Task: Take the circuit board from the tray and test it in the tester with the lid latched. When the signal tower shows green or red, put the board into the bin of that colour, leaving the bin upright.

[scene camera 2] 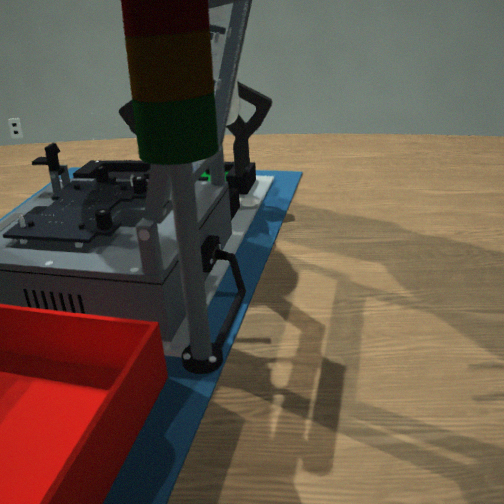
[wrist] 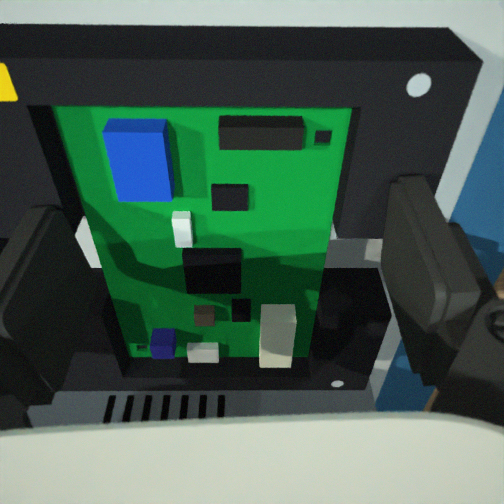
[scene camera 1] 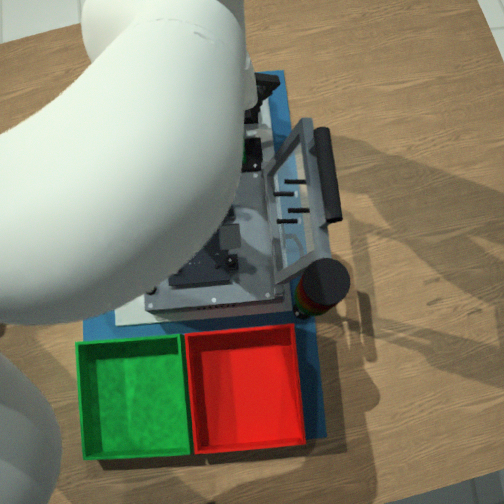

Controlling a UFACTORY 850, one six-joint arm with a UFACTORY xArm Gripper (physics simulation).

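Note:
The green circuit board (wrist: pixel 210 235) lies in the recess of the black tray (wrist: pixel 400 130). My gripper (wrist: pixel 225 275) is open, directly above it, with one finger on each side of the board and a gap to both long edges. In scene camera 2 the gripper (scene camera 2: pixel 242 132) hangs behind the tester, over a sliver of green board (scene camera 2: pixel 216 176). The tester (scene camera 1: pixel 225 270) has its framed lid (scene camera 1: pixel 297 200) raised open, and its dark nest (scene camera 2: pixel 75 210) holds no board. The signal tower (scene camera 2: pixel 172 80) shows dull red, amber and green bands, none lit.
The green bin (scene camera 1: pixel 132 397) and the red bin (scene camera 1: pixel 245 387) stand upright side by side in front of the tester on the blue mat (scene camera 1: pixel 315 380). My white arm (scene camera 1: pixel 115 165) hides the tester's left part. A black latch handle (scene camera 2: pixel 230 285) hangs on the tester's side.

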